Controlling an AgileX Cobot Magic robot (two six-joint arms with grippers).
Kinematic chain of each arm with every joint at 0, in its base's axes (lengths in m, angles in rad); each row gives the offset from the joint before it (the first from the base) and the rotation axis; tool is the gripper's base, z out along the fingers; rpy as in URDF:
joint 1: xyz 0 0 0.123 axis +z
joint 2: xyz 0 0 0 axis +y
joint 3: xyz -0.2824 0 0.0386 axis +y
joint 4: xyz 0.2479 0 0.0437 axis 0.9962 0 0.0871
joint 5: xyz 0 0 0 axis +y
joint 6: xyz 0.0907 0 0.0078 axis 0.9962 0 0.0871
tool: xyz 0 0 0 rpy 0 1.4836 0
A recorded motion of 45 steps. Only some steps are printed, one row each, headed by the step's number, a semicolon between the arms.
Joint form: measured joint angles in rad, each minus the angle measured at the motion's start. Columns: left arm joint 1, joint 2, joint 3, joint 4, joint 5, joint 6; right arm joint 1, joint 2, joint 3, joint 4, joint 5, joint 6.
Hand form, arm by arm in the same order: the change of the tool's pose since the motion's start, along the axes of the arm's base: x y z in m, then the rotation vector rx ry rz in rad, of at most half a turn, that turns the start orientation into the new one. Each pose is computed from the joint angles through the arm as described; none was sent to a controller.
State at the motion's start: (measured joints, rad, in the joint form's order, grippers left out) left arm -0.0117 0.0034 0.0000 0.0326 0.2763 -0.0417; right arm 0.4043 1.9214 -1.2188 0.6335 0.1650 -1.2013
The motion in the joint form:
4: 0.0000 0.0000 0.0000 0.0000 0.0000 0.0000; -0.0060 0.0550 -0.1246 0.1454 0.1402 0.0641
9: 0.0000 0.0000 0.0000 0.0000 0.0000 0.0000; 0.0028 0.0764 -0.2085 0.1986 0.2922 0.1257
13: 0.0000 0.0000 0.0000 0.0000 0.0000 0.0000; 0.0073 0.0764 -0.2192 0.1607 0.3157 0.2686
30: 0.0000 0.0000 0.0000 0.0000 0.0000 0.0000; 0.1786 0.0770 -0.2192 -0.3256 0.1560 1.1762
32: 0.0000 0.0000 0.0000 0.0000 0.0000 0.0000; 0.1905 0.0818 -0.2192 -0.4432 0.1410 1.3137
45: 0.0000 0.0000 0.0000 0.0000 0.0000 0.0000; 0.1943 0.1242 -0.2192 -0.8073 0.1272 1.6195
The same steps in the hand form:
4: 0.0000 0.0000 0.0000 0.0000 0.0000 0.0000; 0.0151 0.0149 0.0077 0.1815 0.1283 -0.0531
9: 0.0000 0.0000 0.0000 0.0000 0.0000 0.0000; 0.0161 0.0309 0.0186 0.2836 0.2447 -0.0203
13: 0.0000 0.0000 0.0000 0.0000 0.0000 0.0000; 0.0148 0.0329 0.0200 0.3310 0.3108 -0.0864
30: 0.0000 0.0000 0.0000 0.0000 0.0000 0.0000; -0.0091 0.0826 0.0190 0.4761 0.3808 -0.4085
32: 0.0000 0.0000 0.0000 0.0000 0.0000 0.0000; -0.0094 0.0847 0.0171 0.4764 0.3674 -0.4417
45: 0.0000 0.0000 0.0000 0.0000 0.0000 0.0000; -0.0017 0.0802 -0.0013 0.3904 0.2996 -0.4890

